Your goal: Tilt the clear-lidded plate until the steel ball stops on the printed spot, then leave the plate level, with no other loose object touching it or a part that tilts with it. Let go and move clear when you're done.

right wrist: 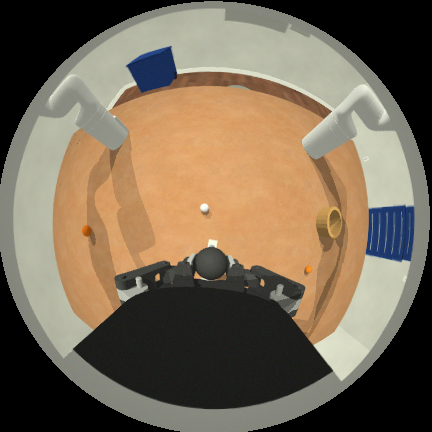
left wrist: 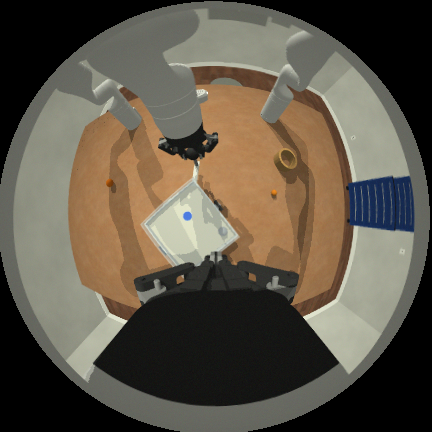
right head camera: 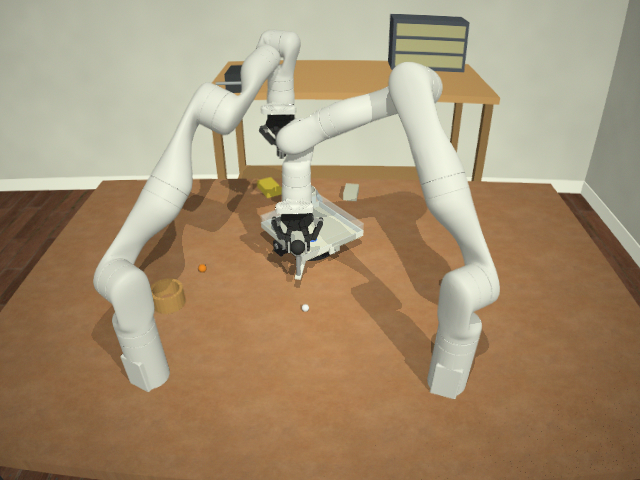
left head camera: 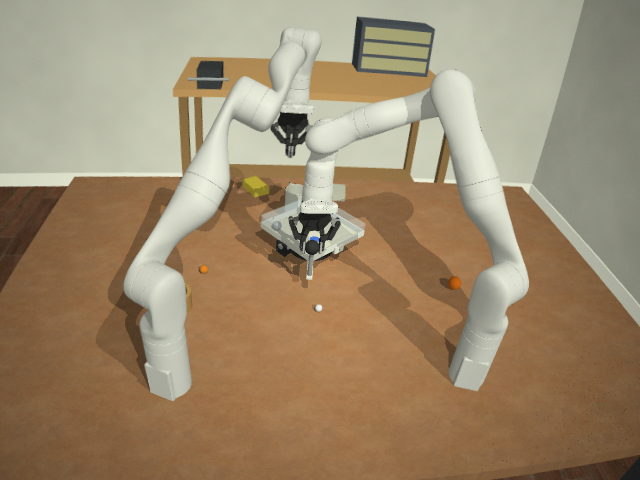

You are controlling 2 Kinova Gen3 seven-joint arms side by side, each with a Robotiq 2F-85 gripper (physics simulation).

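Observation:
The clear-lidded plate (left head camera: 353, 231) (right head camera: 353, 232) (left wrist: 162, 239) stands mid-table, turned cornerwise; its exact tilt is hard to tell. The steel ball (left head camera: 276, 225) (left wrist: 223, 231) lies inside near the corner at the picture's left in the left head camera, away from the blue printed spot (left head camera: 314, 239) (right head camera: 312, 240) (left wrist: 187, 216). My right gripper (left head camera: 312, 246) (right head camera: 297, 247) (right wrist: 210, 261) is shut on the black ball knob at the plate's near corner, above a pale arm. My left gripper (left head camera: 290, 153) (right head camera: 280, 154) (left wrist: 215, 257) is shut and empty, high behind the plate.
A white ball (left head camera: 318, 308) (right head camera: 305, 307) (right wrist: 204, 208) lies in front of the plate. Orange balls (left head camera: 204, 269) (left head camera: 454, 282) lie to both sides. A wooden cup (right head camera: 168, 296) (left wrist: 285, 159) is at the left. A yellow block (left head camera: 255, 186) and a grey block (right head camera: 351, 191) lie behind.

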